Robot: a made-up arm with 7 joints.
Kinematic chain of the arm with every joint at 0, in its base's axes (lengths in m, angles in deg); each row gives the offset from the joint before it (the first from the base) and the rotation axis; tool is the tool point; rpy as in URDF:
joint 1: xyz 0 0 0.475 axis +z
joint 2: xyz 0 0 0 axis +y
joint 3: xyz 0 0 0.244 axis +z
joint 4: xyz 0.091 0 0 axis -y
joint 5: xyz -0.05 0 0.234 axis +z
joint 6: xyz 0 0 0 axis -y
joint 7: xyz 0.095 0 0 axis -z
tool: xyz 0 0 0 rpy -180 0 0
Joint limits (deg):
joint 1: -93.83..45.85
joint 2: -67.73..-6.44
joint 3: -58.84..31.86
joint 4: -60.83..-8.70
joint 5: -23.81..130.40
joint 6: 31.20..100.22
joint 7: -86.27..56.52
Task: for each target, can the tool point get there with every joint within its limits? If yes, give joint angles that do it. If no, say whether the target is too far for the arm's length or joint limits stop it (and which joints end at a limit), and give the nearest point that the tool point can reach.
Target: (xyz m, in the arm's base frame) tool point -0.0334 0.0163 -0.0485
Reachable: no: joint limits stop it (at a limit: joint 2, joint 3, joint 4, joint 5, joint 6) | nearest point -0.4548 0.2219 0.6747 | short by 0.862 m
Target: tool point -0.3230 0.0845 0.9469
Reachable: yes | joints 3.52 -54.11 12.96 -35.00 104.37 51.32 3.12
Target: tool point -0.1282 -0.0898 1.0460
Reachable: yes | joints -35.59 -20.46 -44.29 -28.76 -2.72 86.06 -50.54
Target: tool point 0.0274 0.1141 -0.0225
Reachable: no: joint limits stop it (at a limit: joint 1, joint 2, joint 3, joint 4, joint 5, joint 6) | nearest point 0.1030 0.4954 0.6747 | short by 0.798 m
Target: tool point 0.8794 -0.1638 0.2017
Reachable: no: too far | nearest point 0.3168 -0.1053 0.8484 | short by 0.859 m
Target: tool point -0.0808 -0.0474 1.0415
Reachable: yes | joints -11.85 -19.77 -46.11 -13.14 67.31 57.28 21.42
